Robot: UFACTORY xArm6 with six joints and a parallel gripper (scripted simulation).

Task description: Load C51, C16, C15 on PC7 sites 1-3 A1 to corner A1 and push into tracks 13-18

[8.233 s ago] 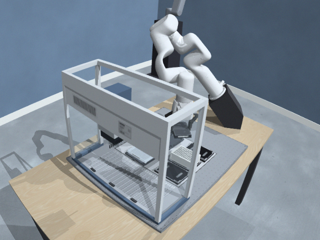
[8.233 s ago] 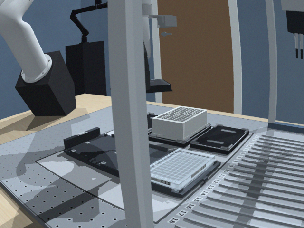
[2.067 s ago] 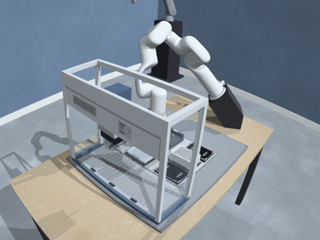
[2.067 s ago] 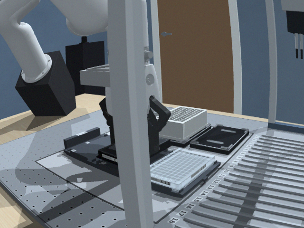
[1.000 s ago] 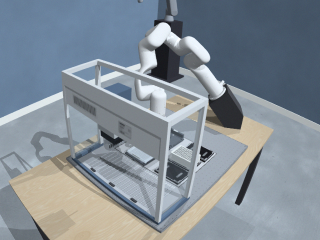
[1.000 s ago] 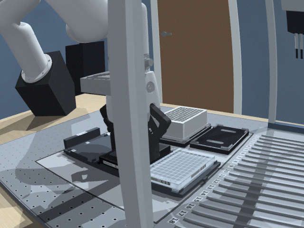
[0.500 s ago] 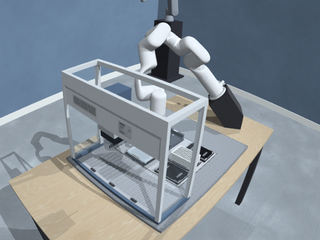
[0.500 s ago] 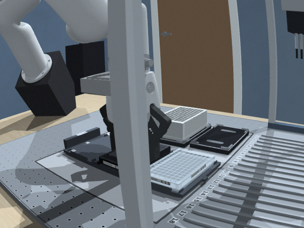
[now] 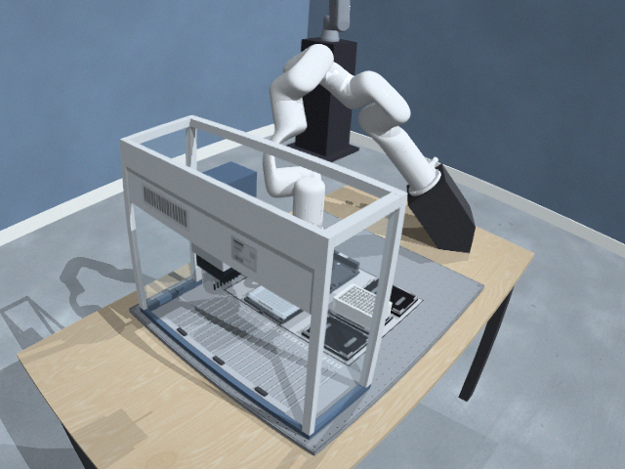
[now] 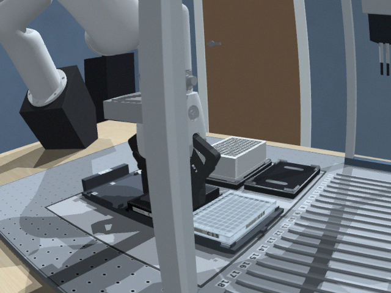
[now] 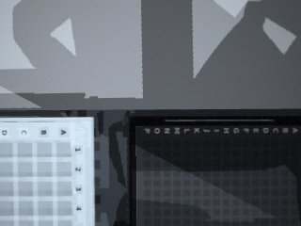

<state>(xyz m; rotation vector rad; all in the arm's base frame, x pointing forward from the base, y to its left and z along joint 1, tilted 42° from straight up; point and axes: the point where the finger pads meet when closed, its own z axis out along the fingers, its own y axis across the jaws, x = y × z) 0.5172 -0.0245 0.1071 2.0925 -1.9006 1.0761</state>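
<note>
Now: hand 1 cm above the black 384-well plate C16. From my hand the other things lie so: black carrier PC7: 1 cm behind, 1 cm below; white frame post: 19 cm ahead, 22 cm to the right, 22 cm above.
</note>
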